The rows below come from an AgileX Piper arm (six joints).
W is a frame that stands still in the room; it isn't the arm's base.
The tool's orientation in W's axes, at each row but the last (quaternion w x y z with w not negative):
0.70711, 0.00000, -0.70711, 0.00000
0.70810, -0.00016, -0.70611, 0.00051
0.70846, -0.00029, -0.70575, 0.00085
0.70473, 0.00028, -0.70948, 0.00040
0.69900, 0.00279, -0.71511, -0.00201
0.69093, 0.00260, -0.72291, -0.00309
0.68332, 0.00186, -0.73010, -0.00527
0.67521, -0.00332, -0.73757, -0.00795
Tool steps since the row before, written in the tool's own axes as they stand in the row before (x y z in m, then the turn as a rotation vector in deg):
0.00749, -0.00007, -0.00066, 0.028, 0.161, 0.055
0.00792, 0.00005, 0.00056, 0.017, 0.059, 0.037
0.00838, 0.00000, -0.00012, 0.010, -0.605, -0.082
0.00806, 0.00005, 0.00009, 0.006, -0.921, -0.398
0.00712, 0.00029, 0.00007, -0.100, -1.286, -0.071
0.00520, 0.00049, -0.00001, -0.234, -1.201, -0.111
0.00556, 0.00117, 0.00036, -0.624, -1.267, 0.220
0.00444, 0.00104, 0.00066, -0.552, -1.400, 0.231
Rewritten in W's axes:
0.00066, -0.00007, 0.00749, -0.055, 0.161, 0.028
-0.00054, 0.00006, 0.00792, -0.037, 0.059, 0.017
0.00015, 0.00001, 0.00838, 0.083, -0.605, 0.011
-0.00014, 0.00005, 0.00806, 0.399, -0.921, 0.009
-0.00023, 0.00024, 0.00712, 0.075, -1.285, -0.107
-0.00022, 0.00045, 0.00520, 0.121, -1.199, -0.238
-0.00072, 0.00112, 0.00554, -0.184, -1.260, -0.650
-0.00103, 0.00102, 0.00437, -0.203, -1.393, -0.580

